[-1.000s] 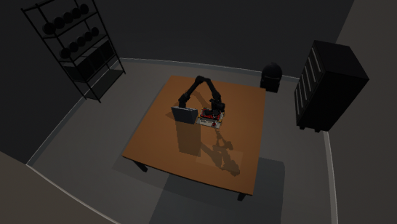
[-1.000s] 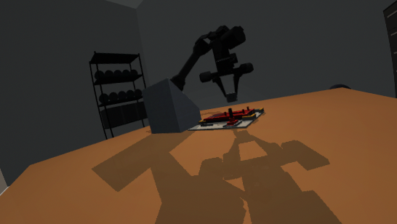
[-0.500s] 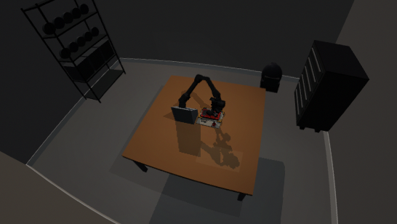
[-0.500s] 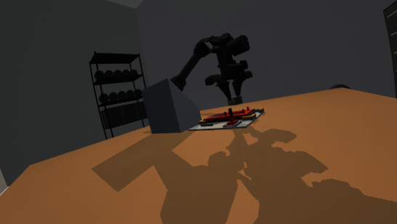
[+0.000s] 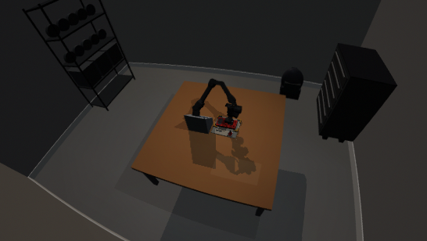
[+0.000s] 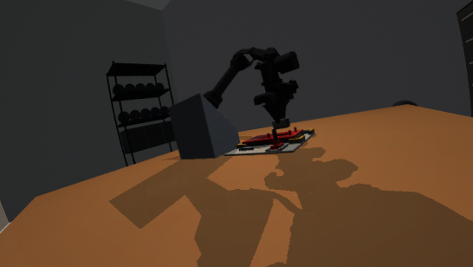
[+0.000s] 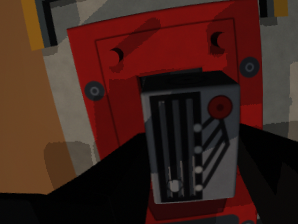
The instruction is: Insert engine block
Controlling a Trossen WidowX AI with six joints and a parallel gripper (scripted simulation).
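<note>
Now: gripper tip 3 cm past the grey baseplate, 2 cm to the left of it and 6 cm above it. From my gripper tip the other things lie so: grey engine block (1 cm below).
</note>
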